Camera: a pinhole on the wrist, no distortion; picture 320 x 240 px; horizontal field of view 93.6 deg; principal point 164.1 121.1 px. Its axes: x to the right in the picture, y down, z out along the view. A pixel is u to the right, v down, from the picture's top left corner.
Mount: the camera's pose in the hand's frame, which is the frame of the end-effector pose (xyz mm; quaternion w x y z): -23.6 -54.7 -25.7 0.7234 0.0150 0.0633 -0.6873
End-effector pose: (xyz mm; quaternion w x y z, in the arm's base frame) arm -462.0 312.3 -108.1 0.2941 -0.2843 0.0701 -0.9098
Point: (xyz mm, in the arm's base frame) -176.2 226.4 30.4
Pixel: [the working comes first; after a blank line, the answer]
In the camera's frame: -259.7 -58.1 266.0

17 88
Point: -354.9 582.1 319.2
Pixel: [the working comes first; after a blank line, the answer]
In the camera's frame: 186.4 -41.8 472.4

223 108
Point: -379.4 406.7 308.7
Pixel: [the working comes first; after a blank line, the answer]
In the camera's frame: 61.7 79.2 436.7

185 148
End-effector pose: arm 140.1 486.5 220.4 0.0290 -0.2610 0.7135 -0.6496
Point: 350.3 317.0 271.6
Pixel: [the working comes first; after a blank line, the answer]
In the camera's frame: 35.0 -92.7 252.3

185 66
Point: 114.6 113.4 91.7
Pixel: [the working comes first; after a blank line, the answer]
In the camera's frame: -210.4 144.8 365.0

77 181
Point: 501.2 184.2 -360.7
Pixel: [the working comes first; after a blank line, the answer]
In the camera's frame: -546.9 -344.0 448.4

outside the picture
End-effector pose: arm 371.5 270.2 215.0 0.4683 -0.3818 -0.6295 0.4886
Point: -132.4 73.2 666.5
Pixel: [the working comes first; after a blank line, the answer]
In the camera's frame: 383.0 13.9 572.3

265 125
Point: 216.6 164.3 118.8
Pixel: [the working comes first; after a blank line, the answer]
In the camera's frame: -145.5 -61.7 191.4

50 73
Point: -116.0 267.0 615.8
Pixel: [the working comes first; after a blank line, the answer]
In the camera's frame: 304.0 188.9 512.9

253 176
